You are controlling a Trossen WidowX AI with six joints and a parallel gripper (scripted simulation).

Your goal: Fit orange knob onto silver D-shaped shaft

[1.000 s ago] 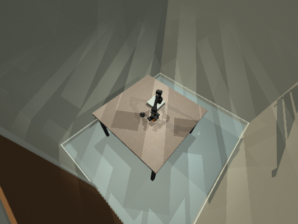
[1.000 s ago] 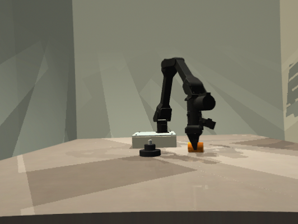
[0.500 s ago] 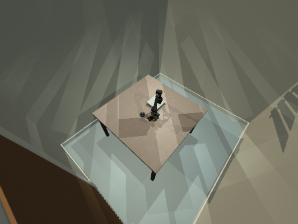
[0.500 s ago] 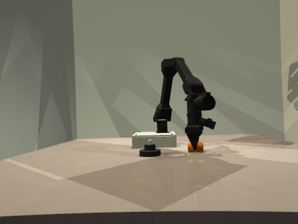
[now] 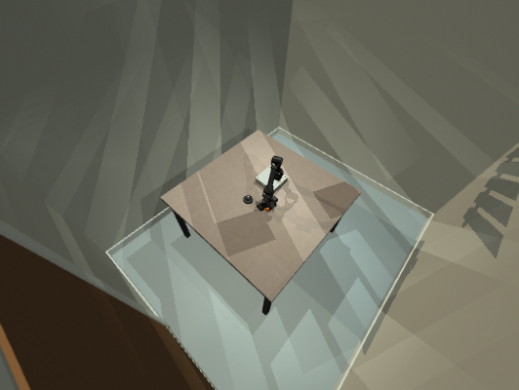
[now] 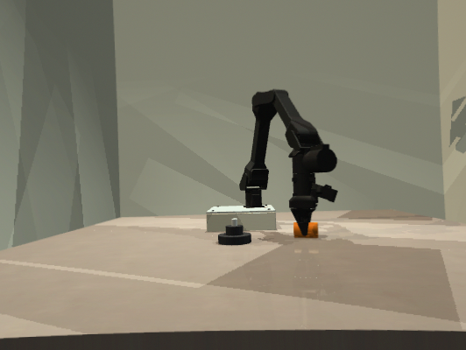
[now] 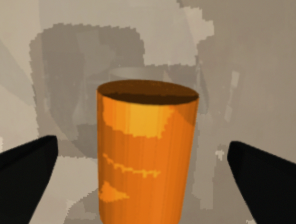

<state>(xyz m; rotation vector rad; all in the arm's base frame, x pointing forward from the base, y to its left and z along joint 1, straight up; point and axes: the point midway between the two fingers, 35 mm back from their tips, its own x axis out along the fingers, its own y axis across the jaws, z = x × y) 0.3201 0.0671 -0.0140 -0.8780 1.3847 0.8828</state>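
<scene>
Right now my gripper tip is 1 cm to the right of the orange knob and 1 cm below it. The rest, counted from my gripper tip: round pedestal (19 cm to the right, 2 cm above).
</scene>
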